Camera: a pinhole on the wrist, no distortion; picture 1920 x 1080 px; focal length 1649.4 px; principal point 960.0 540.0 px. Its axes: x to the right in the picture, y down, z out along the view. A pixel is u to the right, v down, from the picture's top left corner.
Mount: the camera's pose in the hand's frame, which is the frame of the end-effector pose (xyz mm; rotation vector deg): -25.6 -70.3 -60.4 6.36 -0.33 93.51
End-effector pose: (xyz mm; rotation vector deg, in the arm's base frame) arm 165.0 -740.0 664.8 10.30 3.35 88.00
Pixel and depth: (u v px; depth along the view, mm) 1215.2 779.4 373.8
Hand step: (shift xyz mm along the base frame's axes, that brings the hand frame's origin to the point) 88.4 -83.7 303.9
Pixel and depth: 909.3 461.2 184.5
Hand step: 105.7 -15.7 106.6
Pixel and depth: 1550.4 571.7 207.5
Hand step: 33.4 -32.1 146.5
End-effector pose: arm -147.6 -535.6 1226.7 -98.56 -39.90 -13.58
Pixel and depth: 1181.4 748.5 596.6
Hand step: -184.5 494.8 -151.1
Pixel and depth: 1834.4 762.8 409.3
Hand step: -63.9 310.4 -226.3
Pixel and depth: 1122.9 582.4 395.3
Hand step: -111.7 319.7 -48.7
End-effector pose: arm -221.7 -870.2 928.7 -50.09 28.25 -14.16
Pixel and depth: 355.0 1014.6 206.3
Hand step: 14.5 20.2 226.2
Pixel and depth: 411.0 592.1 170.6
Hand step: 38.8 -9.7 170.8
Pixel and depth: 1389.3 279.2 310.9
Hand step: 162.3 147.6 130.4
